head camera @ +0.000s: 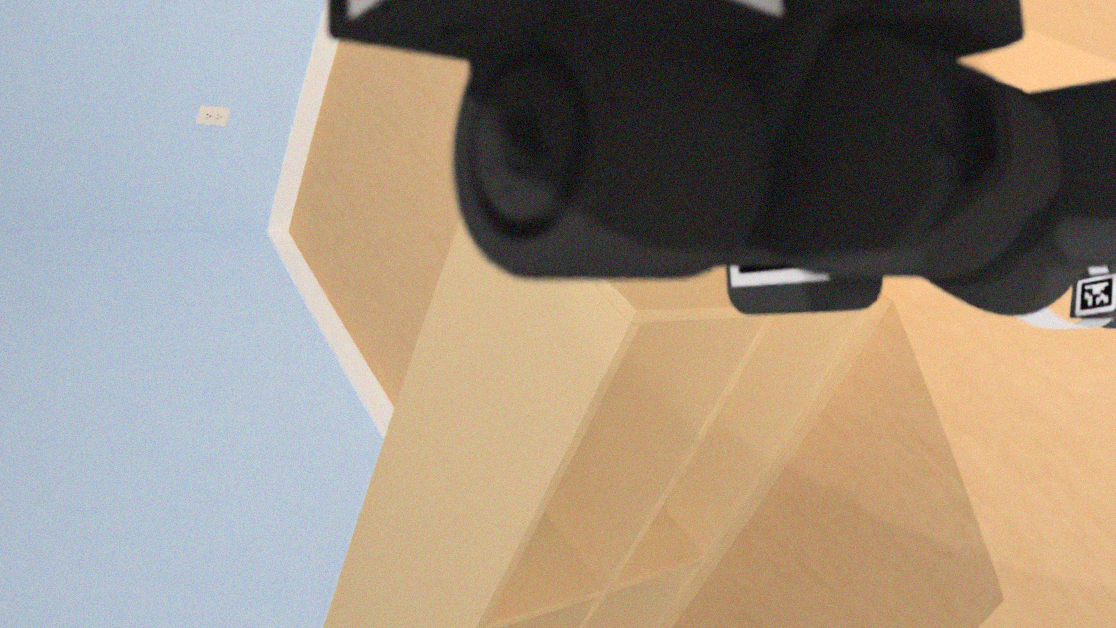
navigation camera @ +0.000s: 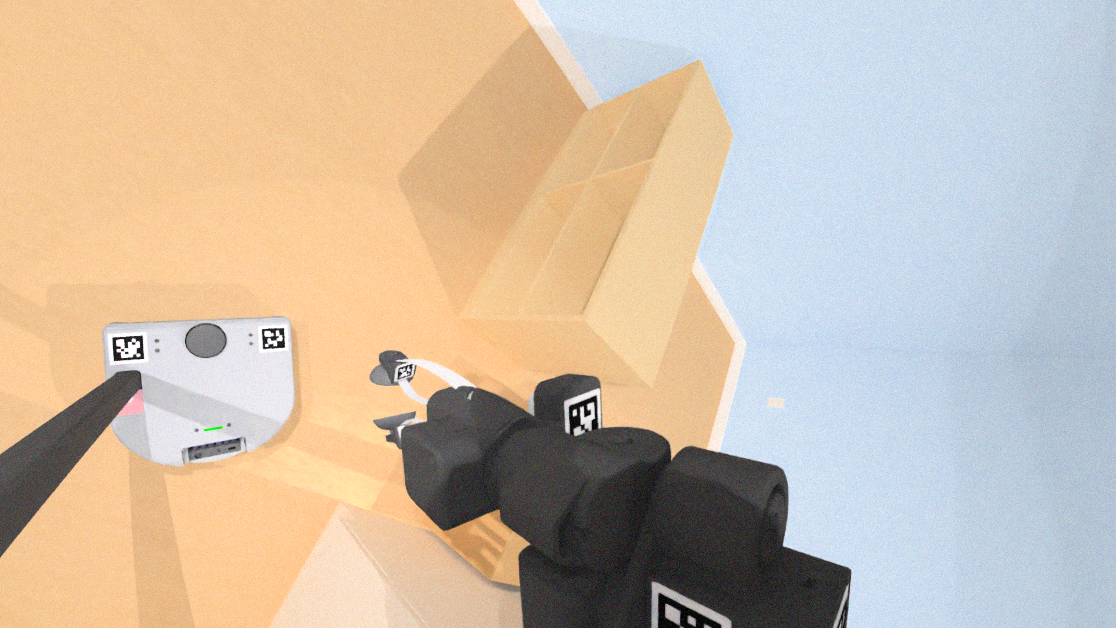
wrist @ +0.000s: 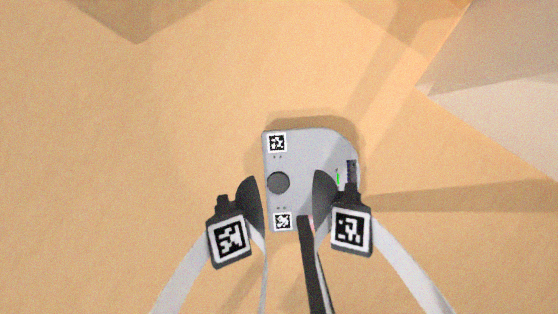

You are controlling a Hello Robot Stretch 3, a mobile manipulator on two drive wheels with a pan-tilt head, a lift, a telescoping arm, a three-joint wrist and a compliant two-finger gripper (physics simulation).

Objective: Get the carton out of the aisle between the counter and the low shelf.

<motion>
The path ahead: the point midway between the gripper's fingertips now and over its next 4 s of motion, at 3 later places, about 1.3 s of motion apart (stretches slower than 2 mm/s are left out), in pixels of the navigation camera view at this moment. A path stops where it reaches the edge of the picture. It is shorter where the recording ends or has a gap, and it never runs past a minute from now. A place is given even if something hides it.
My gripper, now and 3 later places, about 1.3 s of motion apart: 387, 392; 371, 134; 81, 375; 111, 360
</motion>
